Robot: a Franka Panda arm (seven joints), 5 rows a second.
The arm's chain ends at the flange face. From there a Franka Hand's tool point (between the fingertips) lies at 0.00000 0.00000 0.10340 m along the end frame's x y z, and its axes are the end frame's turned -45 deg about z.
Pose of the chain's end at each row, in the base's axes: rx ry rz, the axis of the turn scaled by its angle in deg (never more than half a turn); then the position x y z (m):
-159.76, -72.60, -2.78, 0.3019, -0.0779, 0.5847
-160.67, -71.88, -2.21, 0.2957, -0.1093, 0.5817
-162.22, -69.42, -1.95, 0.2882, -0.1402, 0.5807
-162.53, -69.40, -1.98, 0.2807, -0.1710, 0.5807
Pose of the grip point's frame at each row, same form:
-120.49, -128.93, -5.23, 0.3015, -0.0692, 0.4817
-121.49, -128.48, -4.40, 0.2951, -0.1017, 0.4786
-123.81, -126.73, -3.90, 0.2878, -0.1334, 0.4775
-124.10, -126.82, -3.77, 0.2805, -0.1647, 0.4775

